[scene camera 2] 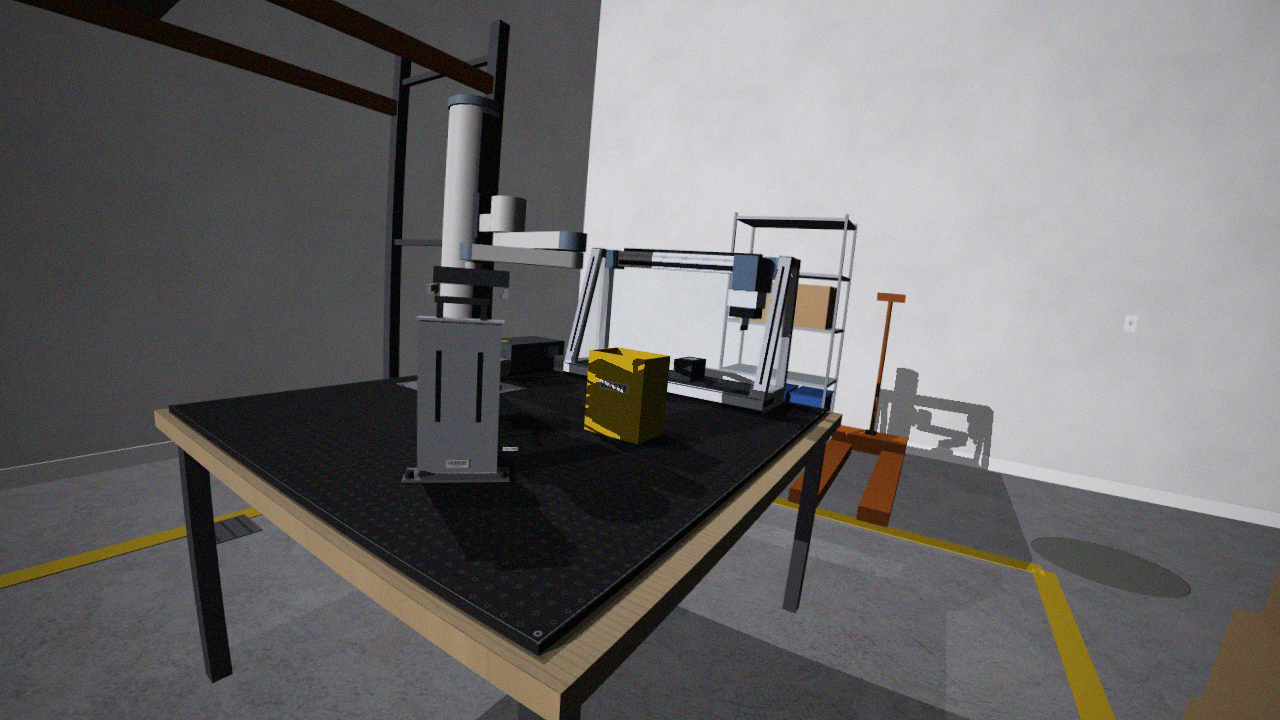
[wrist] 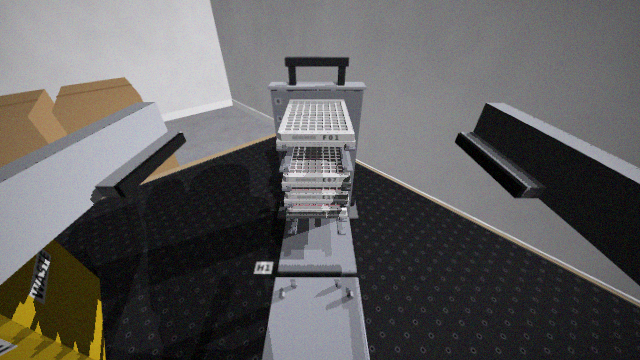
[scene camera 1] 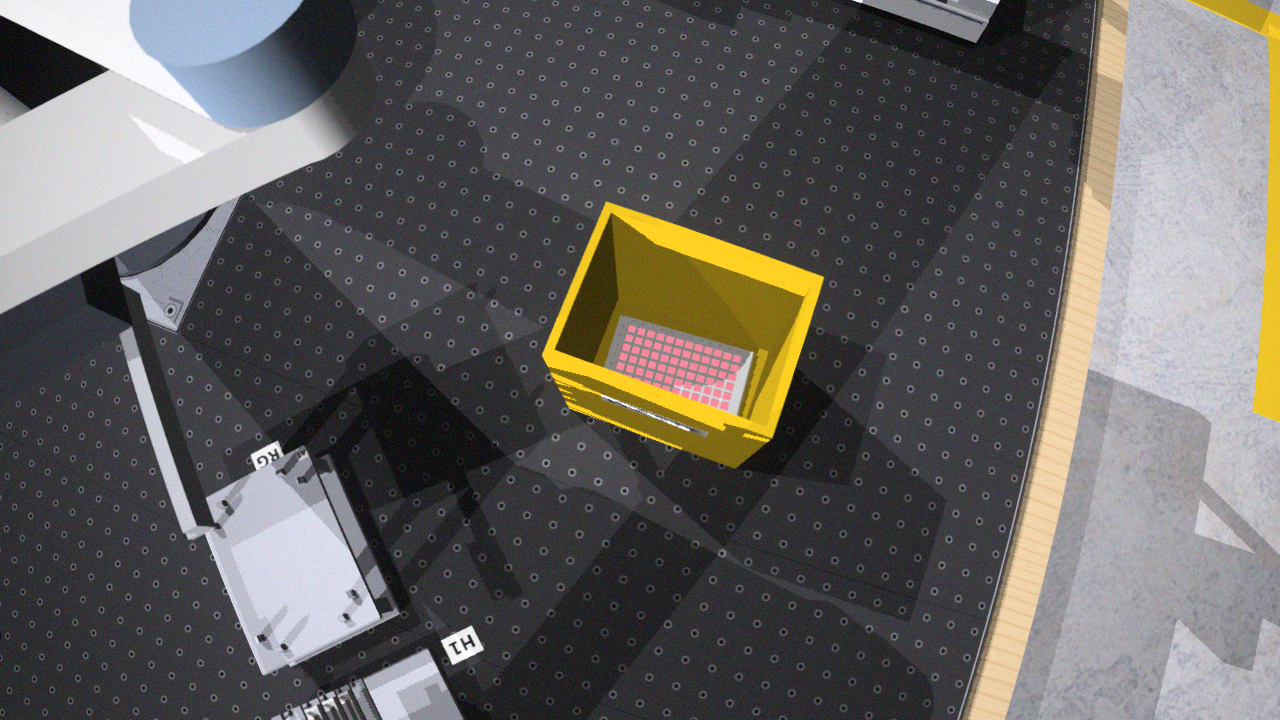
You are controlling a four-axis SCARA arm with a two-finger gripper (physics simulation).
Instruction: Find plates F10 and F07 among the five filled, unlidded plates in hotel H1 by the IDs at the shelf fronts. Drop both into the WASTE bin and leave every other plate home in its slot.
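Places are measured from the arm's base along level axes (x ahead, y right, z down), in metres.
Pixels of known places: gripper, fingertip midpoint: (scene camera 2: 468, 291) (wrist: 320, 121) (scene camera 1: 80, 593).
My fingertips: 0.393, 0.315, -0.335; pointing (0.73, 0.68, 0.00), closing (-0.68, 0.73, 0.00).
Behind a point stands the place of what it marks, as x, y, z.
My gripper (wrist: 320, 121) @[0.393, 0.315, -0.335] is open and empty, its fingers wide apart, facing hotel H1 (wrist: 277, 107) @[0.611, 0.427, -0.266] (scene camera 2: 458, 385) @[0.590, 0.493, -0.181] (scene camera 1: 416, 689) @[0.523, 0.370, -0.021] from some way off. In the wrist view, plate F01 (wrist: 317, 117) @[0.513, 0.423, -0.277] is uppermost. Below a gap is a plate (wrist: 316, 178) @[0.476, 0.386, -0.220] whose partly blurred ID looks like F07. Two more plates lie below, an upper one (wrist: 316, 197) @[0.476, 0.386, -0.190] and a lower one (wrist: 316, 210) @[0.476, 0.386, -0.166], their IDs unreadable. The yellow WASTE bin (scene camera 1: 716, 248) @[0.651, -0.027, -0.211] (scene camera 2: 648, 398) @[0.725, 0.056, -0.118] (wrist: 75, 275) @[0.687, 0.086, -0.076] holds a pink-welled plate (scene camera 1: 675, 358) @[0.642, 0.011, -0.029] on its floor; that plate's ID does not show.
A grey stand (scene camera 1: 286, 568) @[0.390, 0.305, -0.073] (wrist: 315, 320) @[0.402, 0.315, -0.073] with small pegs, beside the RG label (scene camera 1: 267, 456) @[0.304, 0.227, -0.013], is in front of the hotel. The H1 label (scene camera 1: 461, 644) @[0.546, 0.318, -0.013] (wrist: 263, 268) @[0.546, 0.317, -0.013] lies beside the hotel. A gantry machine (scene camera 2: 783, 331) @[0.848, -0.593, -0.269] stands beyond the bin. Cardboard boxes (wrist: 97, 107) are beyond the table.
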